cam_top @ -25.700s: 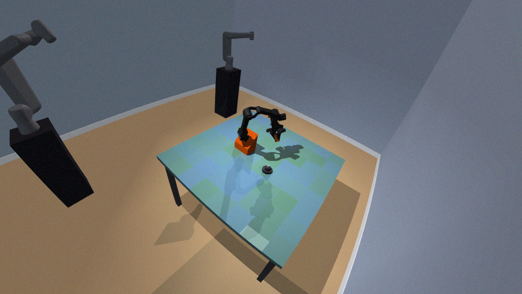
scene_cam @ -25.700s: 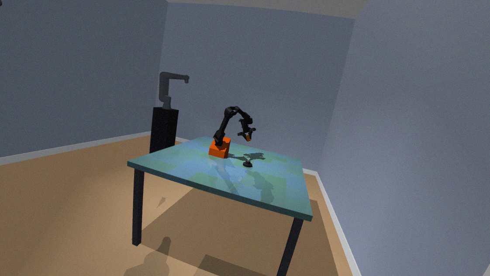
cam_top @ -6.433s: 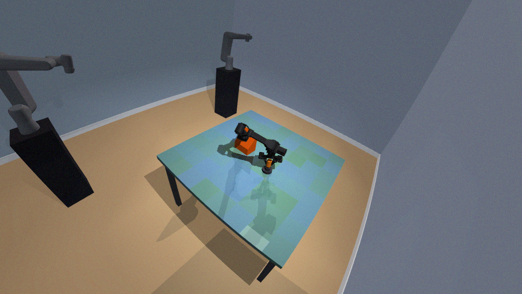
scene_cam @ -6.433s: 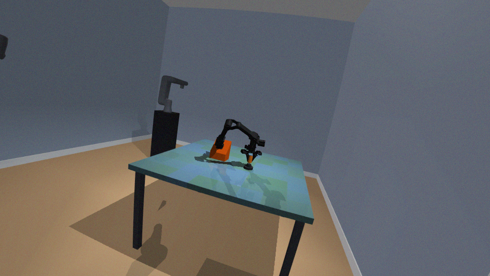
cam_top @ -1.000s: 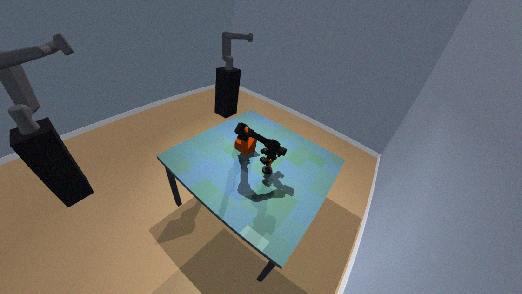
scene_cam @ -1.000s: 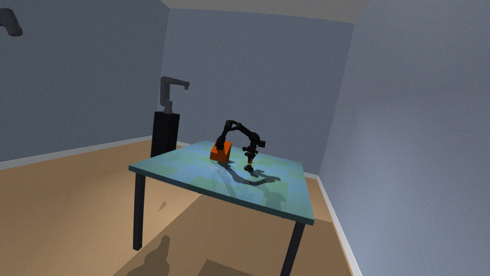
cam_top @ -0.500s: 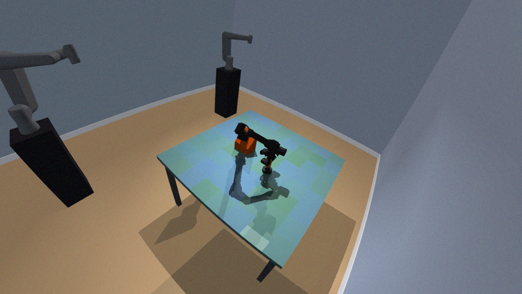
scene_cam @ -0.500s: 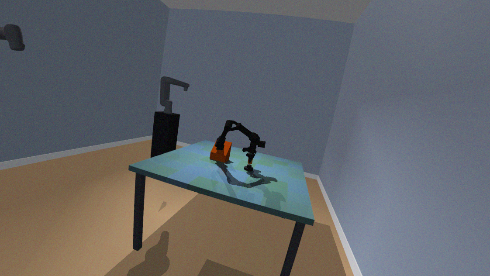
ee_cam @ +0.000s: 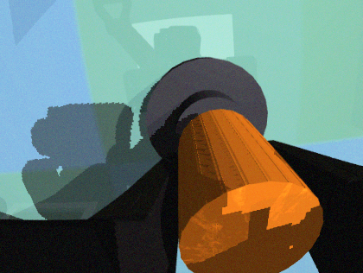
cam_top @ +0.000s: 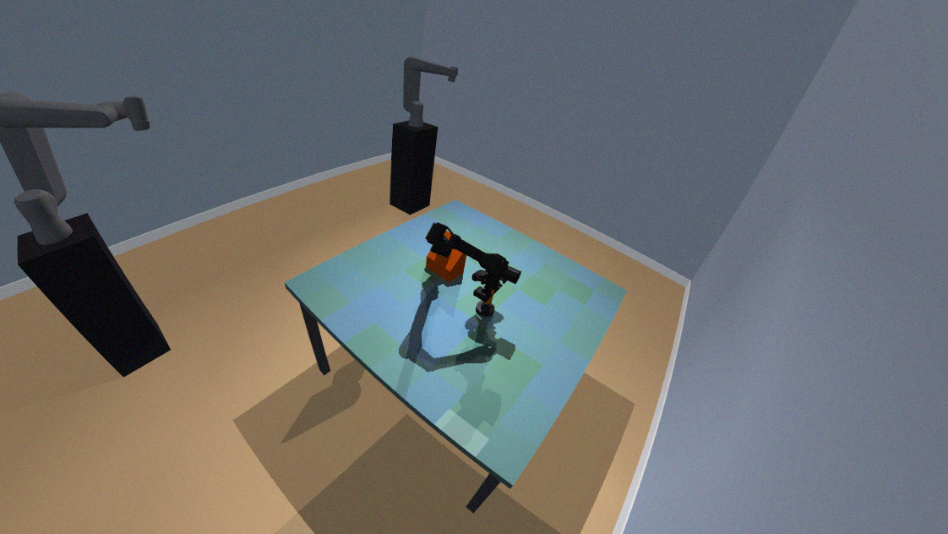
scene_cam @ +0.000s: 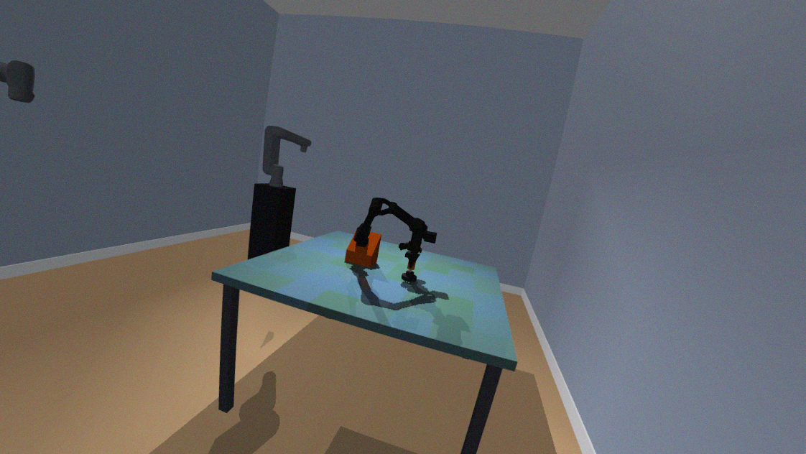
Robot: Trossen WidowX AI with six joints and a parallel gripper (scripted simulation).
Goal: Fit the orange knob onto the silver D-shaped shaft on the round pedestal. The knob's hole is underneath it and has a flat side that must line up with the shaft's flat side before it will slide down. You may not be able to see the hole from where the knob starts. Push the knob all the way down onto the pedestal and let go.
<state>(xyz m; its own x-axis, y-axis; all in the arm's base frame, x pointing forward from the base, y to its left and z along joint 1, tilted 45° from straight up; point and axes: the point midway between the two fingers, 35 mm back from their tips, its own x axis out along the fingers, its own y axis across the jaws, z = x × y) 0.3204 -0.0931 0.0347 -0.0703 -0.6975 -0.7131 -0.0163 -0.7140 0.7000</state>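
The orange knob lies 3 cm above my gripper tip. The rest, counted from my gripper tip: pedestal 4 cm below.
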